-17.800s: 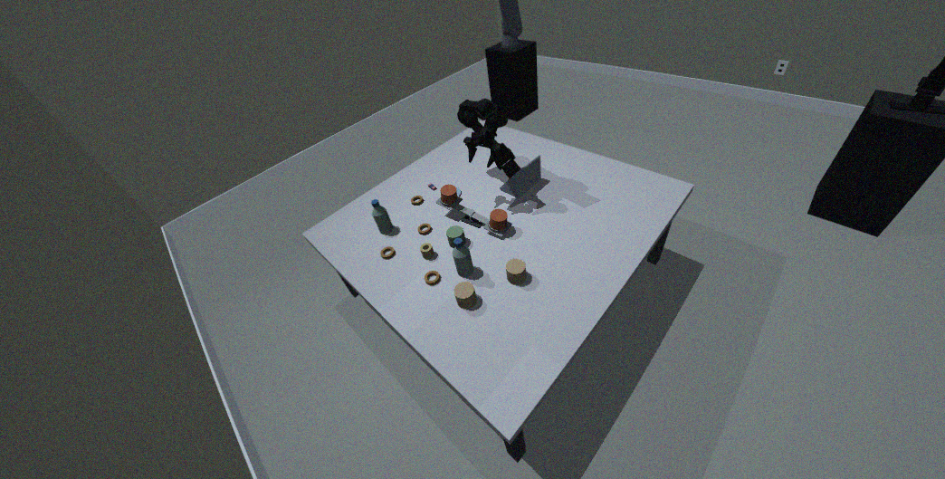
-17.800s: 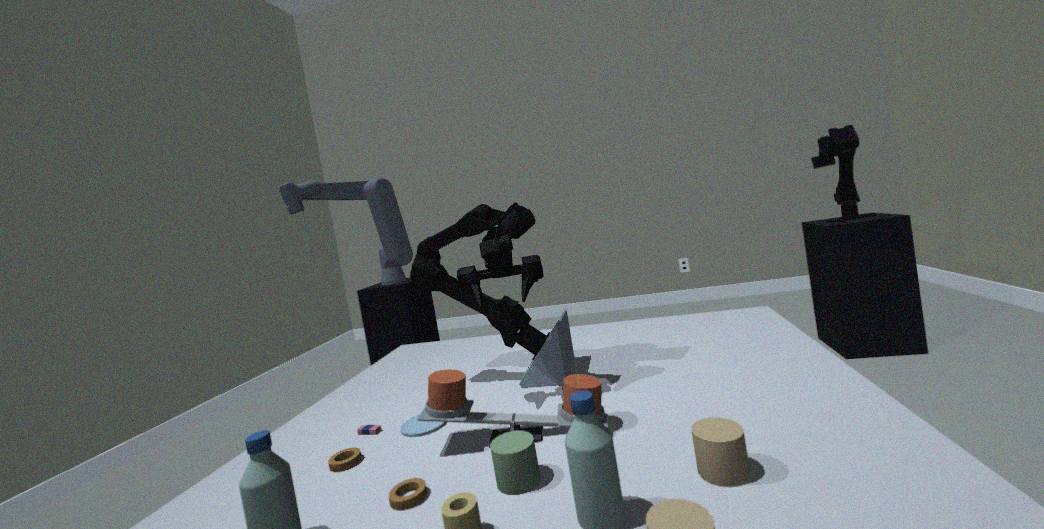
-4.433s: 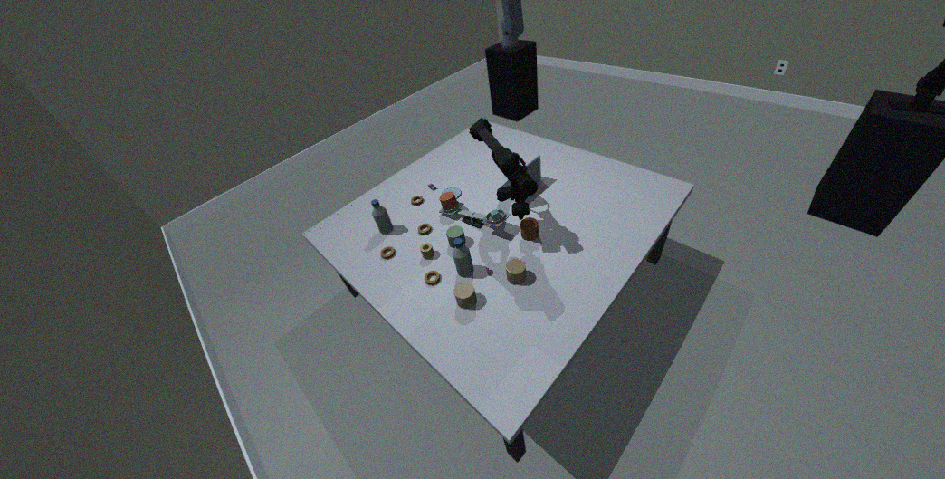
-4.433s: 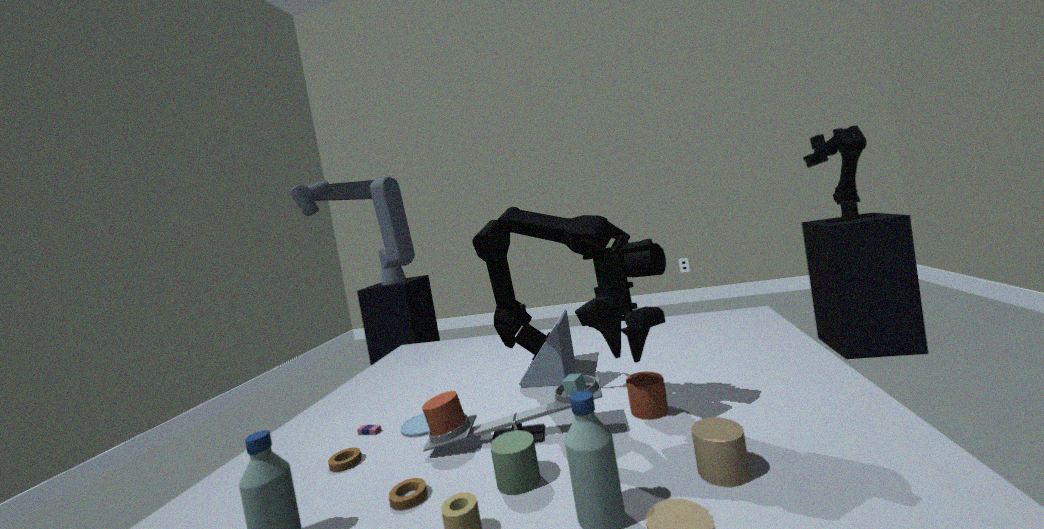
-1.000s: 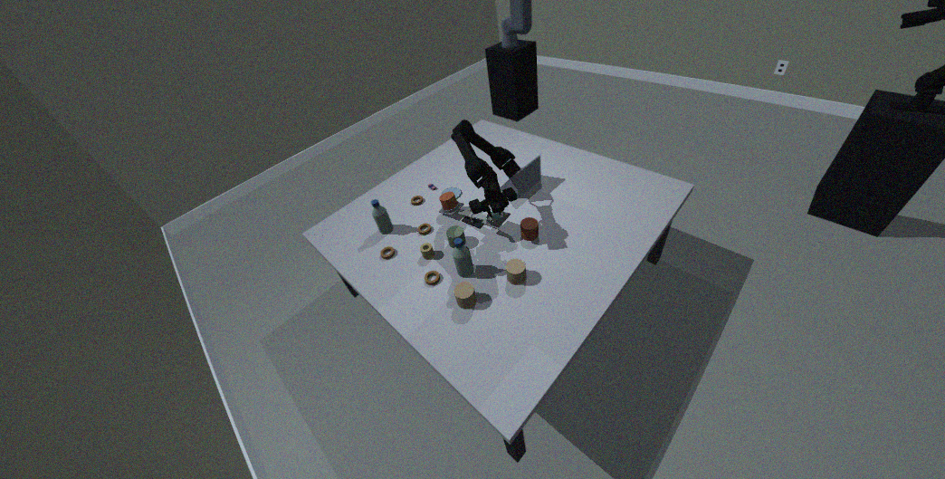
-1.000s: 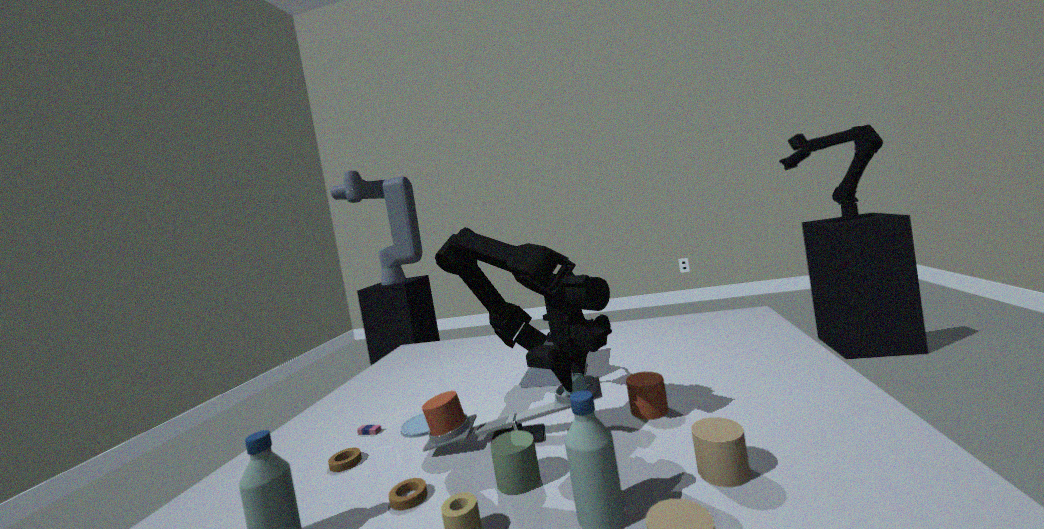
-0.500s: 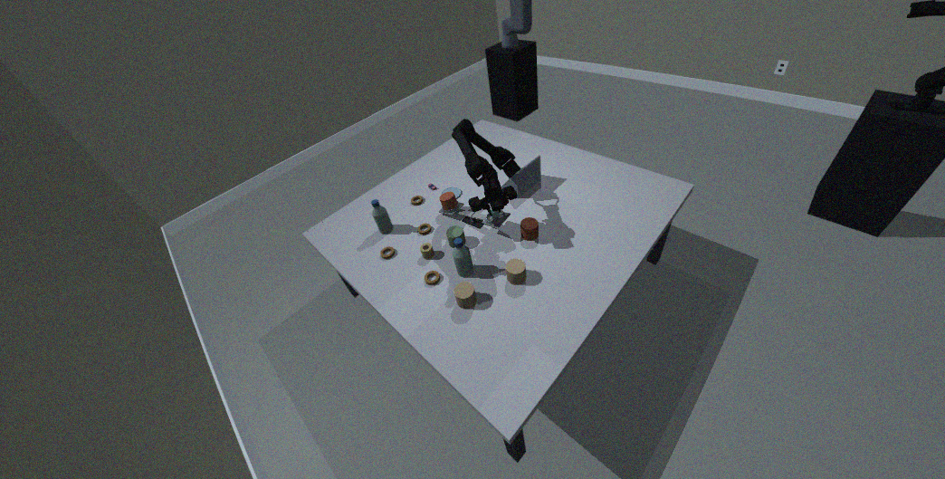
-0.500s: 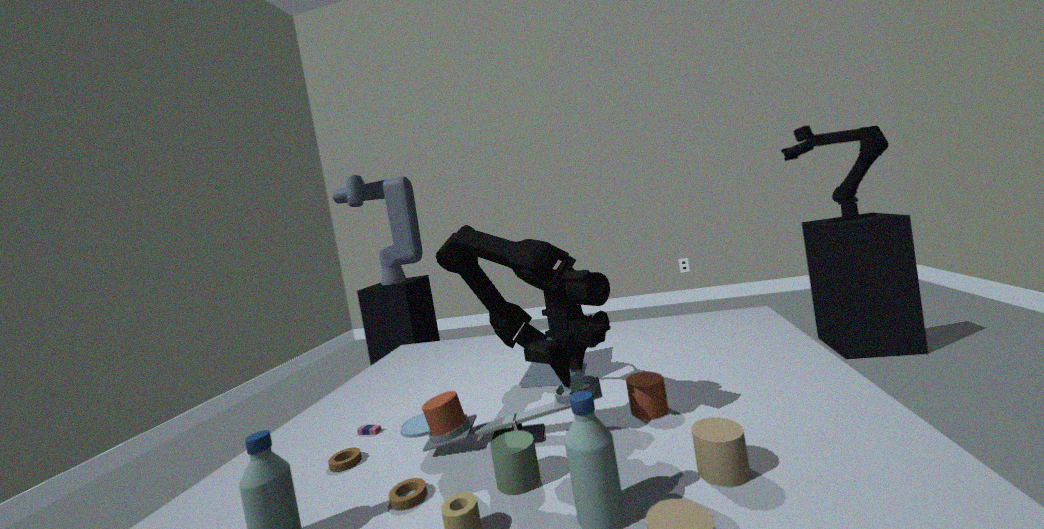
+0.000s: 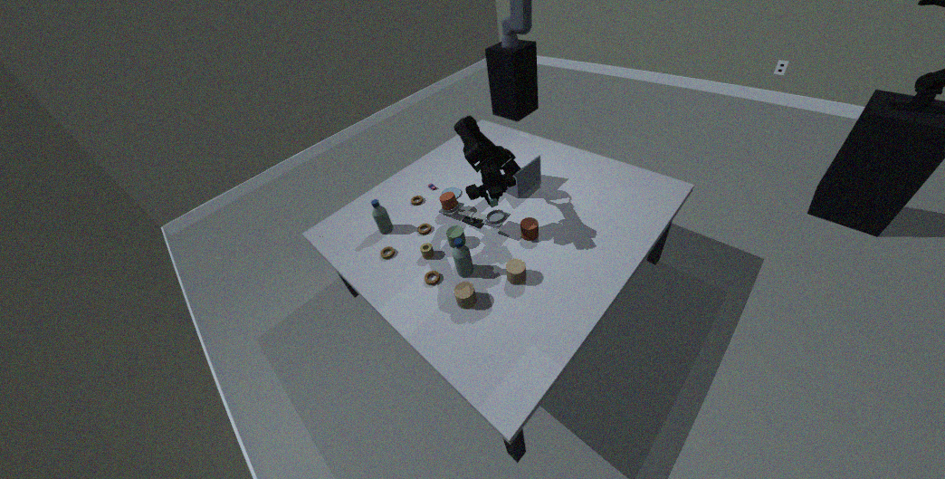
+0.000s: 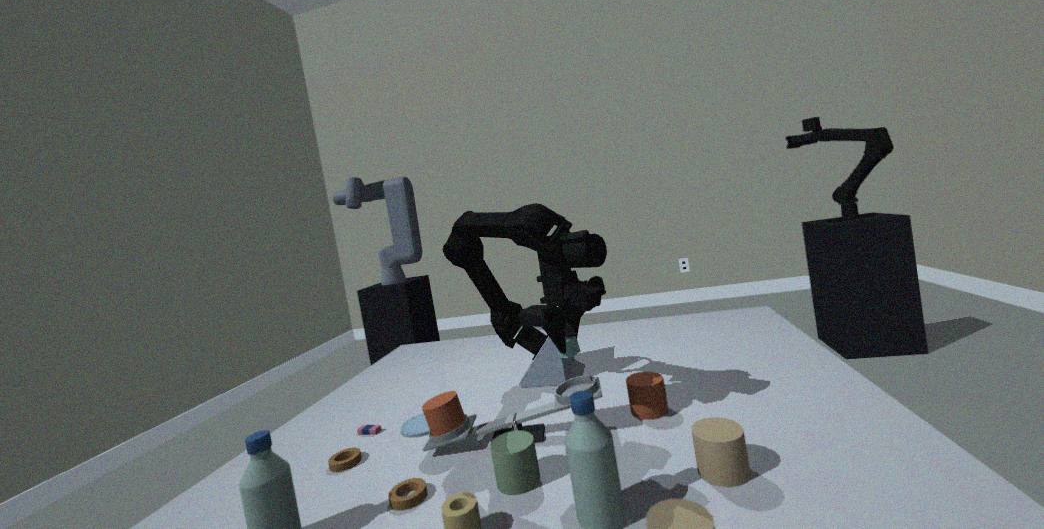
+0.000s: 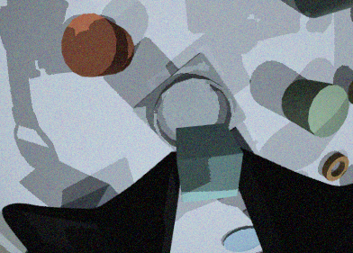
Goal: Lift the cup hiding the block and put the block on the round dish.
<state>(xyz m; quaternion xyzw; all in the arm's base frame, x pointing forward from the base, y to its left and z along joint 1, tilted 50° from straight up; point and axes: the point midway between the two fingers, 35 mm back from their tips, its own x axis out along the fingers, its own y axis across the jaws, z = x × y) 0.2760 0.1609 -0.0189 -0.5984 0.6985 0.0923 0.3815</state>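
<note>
The pale blue round dish is 5 cm behind my gripper tip, 35 cm to the right of it and 15 cm below it. The rest, counted from my gripper tip: green cylinder 14 cm ahead, 8 cm to the right, 12 cm below; pink-and-blue object 3 cm behind, 48 cm to the right, 15 cm below; teal block 1 cm above.
</note>
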